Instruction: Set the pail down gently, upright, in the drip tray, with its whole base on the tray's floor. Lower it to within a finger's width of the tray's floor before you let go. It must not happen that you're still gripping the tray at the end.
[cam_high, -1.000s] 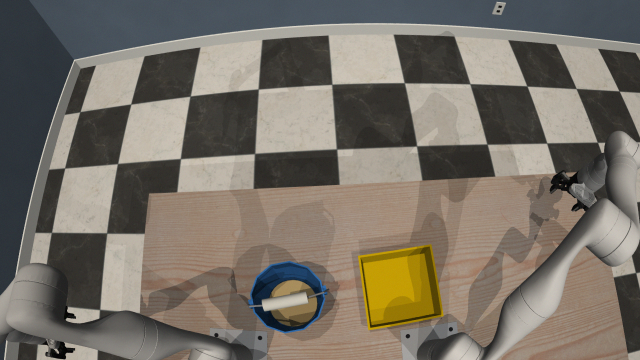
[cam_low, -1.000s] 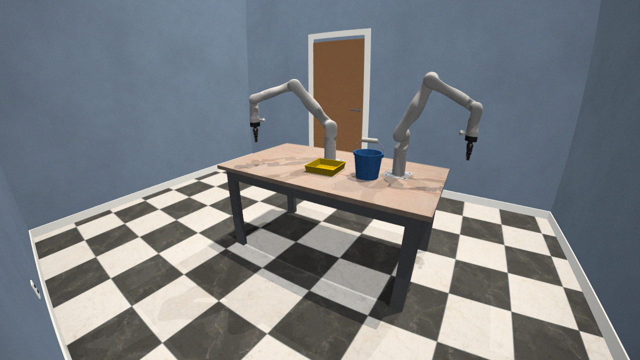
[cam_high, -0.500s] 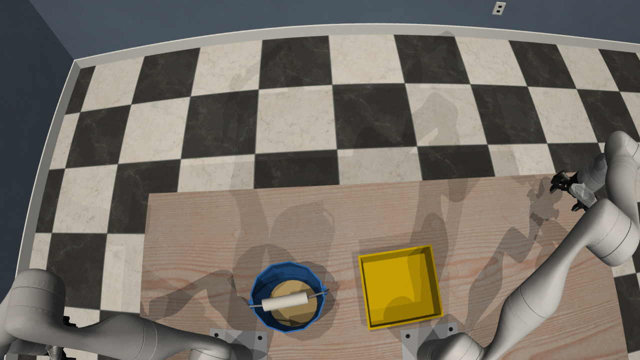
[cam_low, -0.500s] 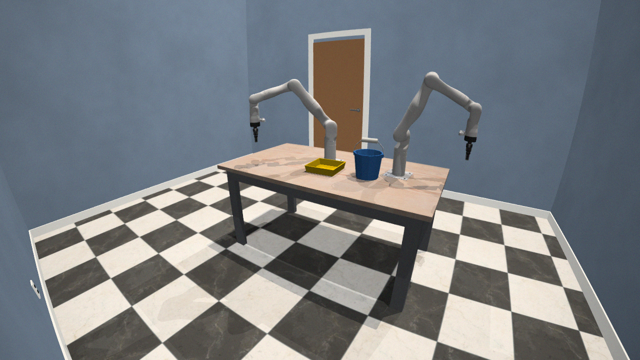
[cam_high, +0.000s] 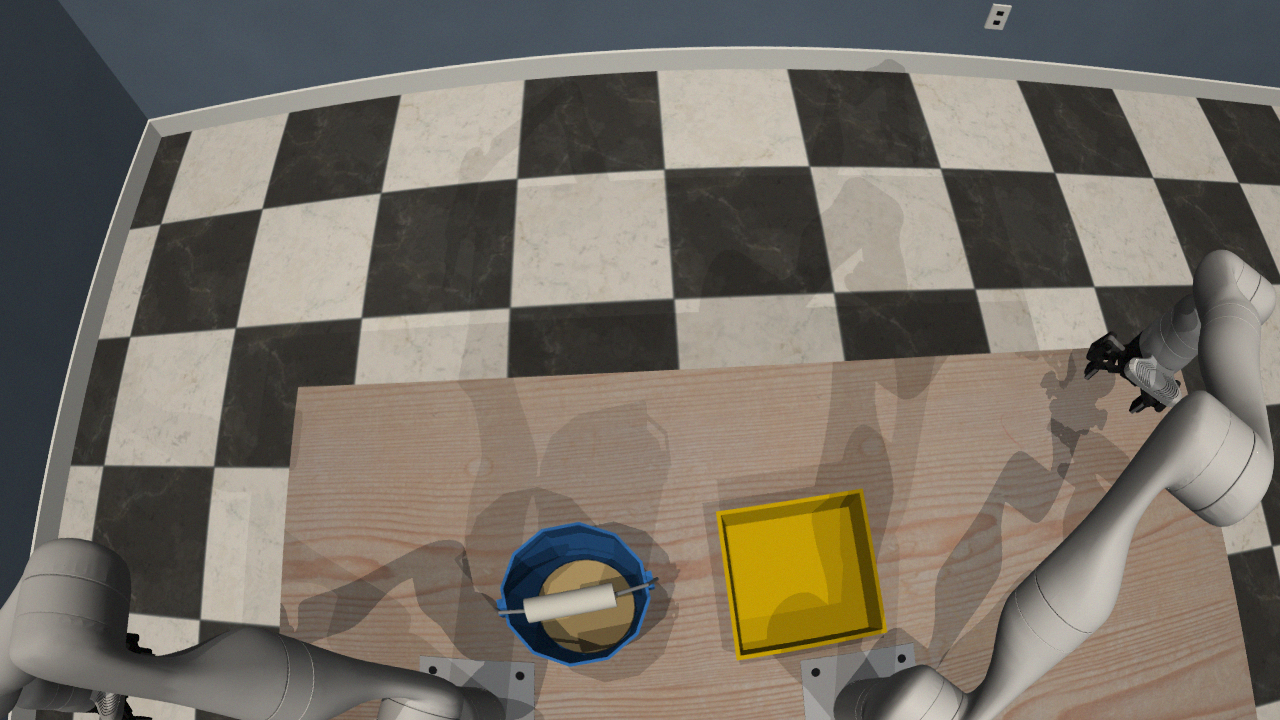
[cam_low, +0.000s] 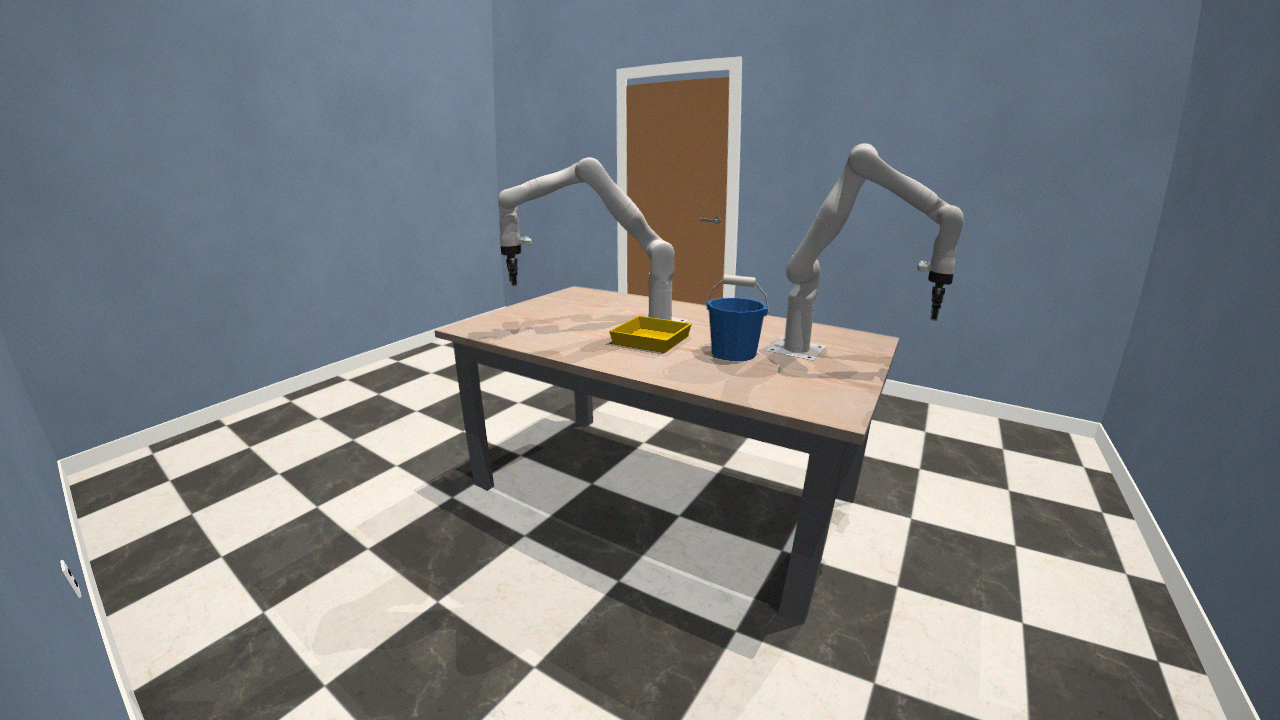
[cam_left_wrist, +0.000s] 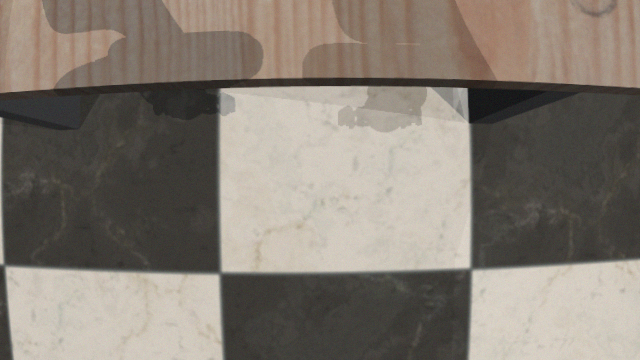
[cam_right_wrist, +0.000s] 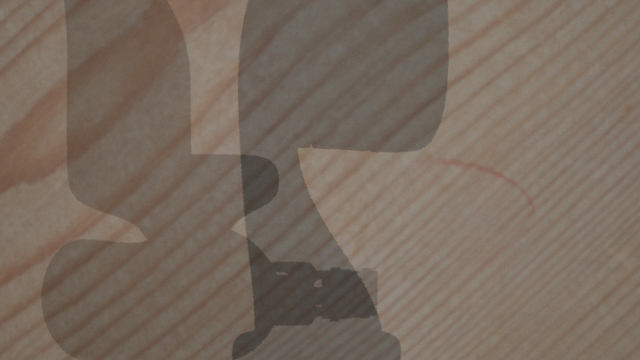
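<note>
My right hand is 79 cm to the right of the blue pail, 25 cm past it and 5 cm above it. Also, from my right hand: yellow drip tray: 48 cm to the left, 21 cm behind, 18 cm below.
</note>
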